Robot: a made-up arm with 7 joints.
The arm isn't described. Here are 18 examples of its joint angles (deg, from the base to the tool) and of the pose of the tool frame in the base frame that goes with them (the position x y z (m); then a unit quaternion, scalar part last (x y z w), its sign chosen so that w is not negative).
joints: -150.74 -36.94 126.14 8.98 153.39 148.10 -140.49
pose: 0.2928 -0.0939 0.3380 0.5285 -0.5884 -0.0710 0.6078
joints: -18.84 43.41 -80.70 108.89 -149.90 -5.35 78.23
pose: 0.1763 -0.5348 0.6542 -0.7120 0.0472 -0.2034 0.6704
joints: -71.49 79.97 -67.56 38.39 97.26 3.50 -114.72
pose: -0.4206 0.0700 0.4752 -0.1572 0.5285 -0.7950 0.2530
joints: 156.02 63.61 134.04 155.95 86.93 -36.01 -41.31
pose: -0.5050 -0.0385 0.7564 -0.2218 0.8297 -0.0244 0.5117
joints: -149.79 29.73 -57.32 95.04 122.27 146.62 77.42
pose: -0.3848 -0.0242 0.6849 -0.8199 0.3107 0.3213 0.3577
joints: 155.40 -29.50 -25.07 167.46 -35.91 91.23 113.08
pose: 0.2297 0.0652 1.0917 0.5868 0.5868 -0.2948 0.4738
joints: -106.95 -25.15 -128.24 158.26 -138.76 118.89 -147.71
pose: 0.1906 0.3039 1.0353 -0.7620 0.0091 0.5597 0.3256
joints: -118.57 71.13 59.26 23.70 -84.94 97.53 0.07
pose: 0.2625 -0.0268 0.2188 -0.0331 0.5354 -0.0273 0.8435
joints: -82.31 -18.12 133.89 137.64 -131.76 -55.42 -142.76
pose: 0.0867 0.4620 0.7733 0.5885 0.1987 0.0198 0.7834
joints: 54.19 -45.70 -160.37 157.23 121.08 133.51 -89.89
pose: -0.0430 -0.3734 0.9182 0.0743 -0.6629 0.2263 0.7098
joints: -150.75 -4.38 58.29 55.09 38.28 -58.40 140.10
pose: -0.0787 -0.4424 0.7424 -0.5650 0.6966 0.0649 0.4373
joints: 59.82 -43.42 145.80 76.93 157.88 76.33 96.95
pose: -0.4501 -0.2868 0.3996 -0.7401 0.2338 -0.3149 0.5463
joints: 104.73 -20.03 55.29 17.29 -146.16 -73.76 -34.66
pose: -0.1288 -0.0620 0.4276 -0.1027 -0.1506 -0.4462 0.8762
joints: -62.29 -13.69 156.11 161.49 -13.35 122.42 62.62
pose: 0.0257 0.3295 0.9308 0.2346 0.0736 -0.0758 0.9663
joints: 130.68 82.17 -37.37 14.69 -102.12 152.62 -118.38
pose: 0.2623 0.1515 0.4213 0.5937 -0.4843 0.5305 0.3627
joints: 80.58 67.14 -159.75 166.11 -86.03 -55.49 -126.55
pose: 0.3087 0.4245 0.6826 0.4121 -0.4478 -0.0445 0.7922
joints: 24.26 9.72 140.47 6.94 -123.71 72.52 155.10
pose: -0.2407 0.1402 0.2873 0.4615 -0.1172 0.6149 0.6286
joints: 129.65 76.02 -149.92 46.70 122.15 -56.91 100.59
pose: 0.1527 -0.1124 0.8375 -0.8103 0.2103 -0.0100 0.5469
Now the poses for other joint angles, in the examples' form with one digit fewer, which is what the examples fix.
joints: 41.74 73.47 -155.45 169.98 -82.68 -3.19 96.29
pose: 0.551 0.336 0.714 -0.552 -0.665 0.397 0.309
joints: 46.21 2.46 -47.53 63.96 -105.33 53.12 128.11
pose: 0.559 -0.025 0.561 0.027 -0.569 -0.561 0.601
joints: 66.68 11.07 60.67 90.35 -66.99 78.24 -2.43
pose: -0.193 0.528 0.720 -0.156 -0.393 0.655 0.626
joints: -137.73 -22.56 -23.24 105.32 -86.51 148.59 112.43
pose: -0.167 0.123 0.905 0.381 -0.052 -0.059 0.921
